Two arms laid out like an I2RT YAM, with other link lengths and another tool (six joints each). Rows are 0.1 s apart.
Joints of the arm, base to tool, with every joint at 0 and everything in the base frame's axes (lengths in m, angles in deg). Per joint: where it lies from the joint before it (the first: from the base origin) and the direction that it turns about. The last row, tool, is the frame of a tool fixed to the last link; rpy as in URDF.
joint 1: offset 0 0 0.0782 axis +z
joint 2: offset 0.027 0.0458 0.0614 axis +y
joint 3: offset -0.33 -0.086 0 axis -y
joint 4: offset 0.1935 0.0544 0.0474 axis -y
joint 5: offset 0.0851 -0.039 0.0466 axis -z
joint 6: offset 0.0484 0 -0.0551 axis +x
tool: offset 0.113 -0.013 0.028 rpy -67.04 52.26 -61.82
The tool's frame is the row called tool.
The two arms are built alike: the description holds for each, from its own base.
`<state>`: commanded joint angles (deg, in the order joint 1, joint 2, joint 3, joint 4, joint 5, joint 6); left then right.
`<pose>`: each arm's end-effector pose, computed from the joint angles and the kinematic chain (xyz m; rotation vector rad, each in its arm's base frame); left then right.
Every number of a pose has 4 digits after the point. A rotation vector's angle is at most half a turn.
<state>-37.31 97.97 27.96 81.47 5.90 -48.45 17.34 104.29 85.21 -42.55 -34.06 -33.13</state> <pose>0.3176 -0.2787 0.3692 -0.7581 1.3397 -1.6093 0.3889 0.1940 0.2611 -1.6217 1.4548 0.6396</pose>
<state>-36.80 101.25 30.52 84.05 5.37 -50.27 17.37 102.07 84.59 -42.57 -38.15 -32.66</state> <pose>0.3330 -0.2825 0.3720 -0.7873 1.2991 -1.6352 0.3761 0.1996 0.2789 -1.5923 1.3944 0.6974</pose>
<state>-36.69 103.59 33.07 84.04 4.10 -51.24 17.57 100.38 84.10 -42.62 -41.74 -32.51</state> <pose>0.3469 -0.2868 0.3701 -0.8190 1.2819 -1.6316 0.3642 0.2052 0.2932 -1.5735 1.3377 0.7502</pose>
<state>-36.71 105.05 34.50 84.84 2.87 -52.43 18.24 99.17 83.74 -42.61 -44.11 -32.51</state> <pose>0.3548 -0.2878 0.3709 -0.8486 1.2564 -1.6390 0.3538 0.2119 0.3032 -1.5696 1.2902 0.7887</pose>
